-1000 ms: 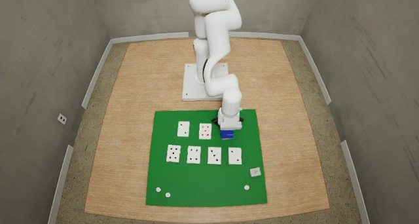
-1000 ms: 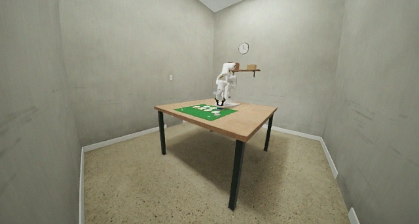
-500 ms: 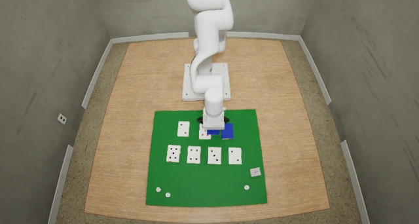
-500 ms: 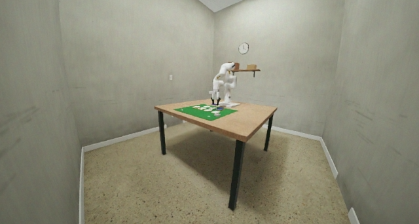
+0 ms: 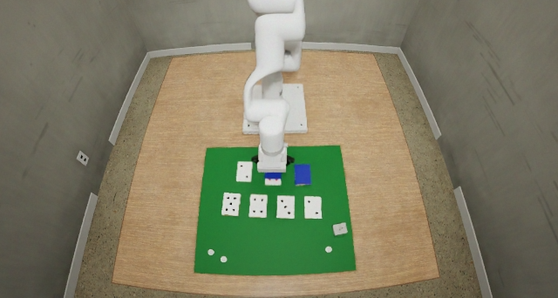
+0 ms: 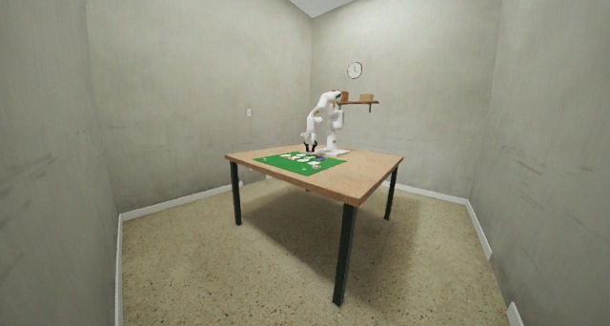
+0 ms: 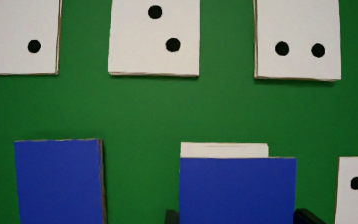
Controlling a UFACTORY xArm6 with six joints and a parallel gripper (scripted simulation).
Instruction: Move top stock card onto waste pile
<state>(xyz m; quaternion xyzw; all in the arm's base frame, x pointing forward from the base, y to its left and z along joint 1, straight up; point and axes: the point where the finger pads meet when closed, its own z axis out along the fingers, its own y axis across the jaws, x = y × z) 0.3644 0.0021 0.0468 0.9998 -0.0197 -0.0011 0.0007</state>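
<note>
My gripper is now 14 cm short of the green mat and 8 cm above it.
</note>
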